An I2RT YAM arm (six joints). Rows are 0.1 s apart.
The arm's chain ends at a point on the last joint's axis. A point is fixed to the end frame.
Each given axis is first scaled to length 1.
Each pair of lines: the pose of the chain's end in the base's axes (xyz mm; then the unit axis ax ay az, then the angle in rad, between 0 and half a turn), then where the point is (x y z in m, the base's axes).
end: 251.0, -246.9, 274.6, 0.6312, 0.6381, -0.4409, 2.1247
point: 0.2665 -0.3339 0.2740
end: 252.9, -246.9, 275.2, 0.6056, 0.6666, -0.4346, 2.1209
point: 0.2735 -0.3328 0.2739
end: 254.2, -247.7, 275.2, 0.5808, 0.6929, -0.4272, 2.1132
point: 0.2798 -0.3322 0.2734
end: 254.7, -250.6, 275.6, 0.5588, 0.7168, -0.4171, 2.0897
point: 0.2855 -0.3334 0.2740
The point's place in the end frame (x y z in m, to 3 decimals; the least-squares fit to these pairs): -0.019 0.007 0.086
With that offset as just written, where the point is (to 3 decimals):
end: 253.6, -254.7, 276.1, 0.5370, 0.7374, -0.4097, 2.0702
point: 0.289 -0.336 0.275
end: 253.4, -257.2, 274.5, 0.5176, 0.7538, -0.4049, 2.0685
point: 0.292 -0.337 0.273
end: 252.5, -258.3, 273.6, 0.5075, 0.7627, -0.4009, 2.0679
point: 0.293 -0.337 0.271
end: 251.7, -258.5, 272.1, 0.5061, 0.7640, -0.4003, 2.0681
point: 0.292 -0.337 0.270
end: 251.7, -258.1, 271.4, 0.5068, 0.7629, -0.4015, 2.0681
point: 0.292 -0.337 0.269
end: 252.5, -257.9, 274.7, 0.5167, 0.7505, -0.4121, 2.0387
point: 0.291 -0.337 0.276
